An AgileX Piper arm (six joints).
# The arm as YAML. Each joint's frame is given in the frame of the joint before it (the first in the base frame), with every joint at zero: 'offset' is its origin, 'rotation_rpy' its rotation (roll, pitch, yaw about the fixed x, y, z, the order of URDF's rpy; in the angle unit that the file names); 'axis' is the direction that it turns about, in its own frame. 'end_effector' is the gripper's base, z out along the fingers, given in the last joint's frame.
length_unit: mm
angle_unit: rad
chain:
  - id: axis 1
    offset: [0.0, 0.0, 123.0]
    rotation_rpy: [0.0, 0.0, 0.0]
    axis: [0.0, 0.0, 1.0]
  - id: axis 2
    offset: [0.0, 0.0, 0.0]
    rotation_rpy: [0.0, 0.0, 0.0]
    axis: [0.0, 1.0, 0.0]
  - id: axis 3
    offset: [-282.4, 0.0, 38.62]
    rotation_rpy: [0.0, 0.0, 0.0]
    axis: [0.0, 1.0, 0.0]
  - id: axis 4
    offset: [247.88, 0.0, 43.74]
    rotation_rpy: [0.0, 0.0, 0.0]
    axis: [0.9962, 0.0, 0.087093]
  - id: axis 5
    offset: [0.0, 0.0, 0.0]
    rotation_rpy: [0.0, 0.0, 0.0]
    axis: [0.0, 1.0, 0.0]
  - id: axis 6
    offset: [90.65, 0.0, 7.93]
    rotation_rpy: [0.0, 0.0, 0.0]
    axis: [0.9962, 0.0, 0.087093]
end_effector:
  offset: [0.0, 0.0, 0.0]
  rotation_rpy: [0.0, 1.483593, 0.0]
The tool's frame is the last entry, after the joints.
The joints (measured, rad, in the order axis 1, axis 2, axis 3, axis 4, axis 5, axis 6), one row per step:
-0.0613, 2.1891, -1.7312, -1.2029, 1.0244, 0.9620
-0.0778, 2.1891, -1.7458, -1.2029, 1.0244, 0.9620
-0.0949, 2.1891, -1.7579, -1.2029, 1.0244, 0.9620
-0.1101, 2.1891, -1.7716, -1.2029, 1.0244, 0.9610
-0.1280, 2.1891, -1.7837, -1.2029, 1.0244, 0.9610
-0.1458, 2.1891, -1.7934, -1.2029, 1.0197, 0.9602
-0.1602, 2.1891, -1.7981, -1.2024, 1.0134, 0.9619
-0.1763, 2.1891, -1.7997, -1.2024, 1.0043, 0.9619
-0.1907, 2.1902, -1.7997, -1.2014, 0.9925, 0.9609
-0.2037, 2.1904, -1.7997, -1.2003, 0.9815, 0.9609
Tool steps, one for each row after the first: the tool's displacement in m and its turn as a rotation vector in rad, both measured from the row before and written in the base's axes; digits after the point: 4 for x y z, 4 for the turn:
-0.0001, -0.0078, 0.0040, -0.0010, -0.0146, -0.0165
-0.0006, -0.0081, 0.0034, -0.0010, -0.0121, -0.0171
-0.0004, -0.0072, 0.0038, -0.0017, -0.0128, -0.0147
-0.0011, -0.0084, 0.0034, -0.0014, -0.0120, -0.0179
-0.0011, -0.0082, 0.0027, -0.0004, -0.0108, -0.0133
-0.0011, -0.0065, 0.0013, 0.0016, -0.0087, -0.0097
-0.0015, -0.0071, 0.0004, 0.0017, -0.0052, -0.0080
-0.0012, -0.0062, -0.0007, 0.0033, -0.0030, -0.0037
-0.0012, -0.0056, -0.0002, 0.0033, -0.0045, -0.0035

